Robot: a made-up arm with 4 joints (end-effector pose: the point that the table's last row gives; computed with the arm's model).
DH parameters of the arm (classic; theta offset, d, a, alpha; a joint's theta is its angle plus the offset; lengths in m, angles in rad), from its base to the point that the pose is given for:
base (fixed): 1.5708 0.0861 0 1.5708
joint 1: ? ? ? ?
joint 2: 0 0.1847 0.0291 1.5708
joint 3: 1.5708 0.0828 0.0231 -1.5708
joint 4: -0.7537 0 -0.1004 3.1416
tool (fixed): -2.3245 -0.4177 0 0
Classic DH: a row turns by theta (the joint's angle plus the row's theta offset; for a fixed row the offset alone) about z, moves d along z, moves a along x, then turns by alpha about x.
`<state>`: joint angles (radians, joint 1 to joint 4).
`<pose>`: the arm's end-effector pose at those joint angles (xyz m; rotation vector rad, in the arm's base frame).
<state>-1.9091 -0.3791 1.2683 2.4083</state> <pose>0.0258 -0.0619 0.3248 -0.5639 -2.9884 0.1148</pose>
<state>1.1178 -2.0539 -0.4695 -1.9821</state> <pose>0.4271 0.0795 0.5774 -1.1907 -1.8815 0.3854</pose>
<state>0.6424 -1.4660 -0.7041 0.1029</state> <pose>0.4711 0.3354 0.3253 1.1615 -1.5047 -0.0217</pose>
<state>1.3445 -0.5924 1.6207 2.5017</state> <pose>-0.0066 -0.0065 -0.1530 -0.0527 -0.4123 -3.0697</pose>
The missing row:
joint 1: 1.5708 0.1492 0.0465 1.5708
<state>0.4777 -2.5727 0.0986 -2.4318</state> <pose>0.4375 0.0823 0.5065 -2.1859 -0.9560 0.4236</pose>
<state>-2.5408 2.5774 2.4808 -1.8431</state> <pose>0.3313 0.0262 0.3269 -1.9524 -2.0866 0.5764</pose>
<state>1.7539 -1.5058 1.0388 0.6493</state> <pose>0.2609 0.0717 -0.1185 0.6974 -0.0773 -2.1334</pose>
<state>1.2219 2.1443 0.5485 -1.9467</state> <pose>-0.1540 -0.2505 0.2454 -1.4504 -0.4816 -1.9976</pose>
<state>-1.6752 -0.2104 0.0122 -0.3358</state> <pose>0.2364 -0.3464 -0.0347 -1.6986 0.1242 0.4267</pose>
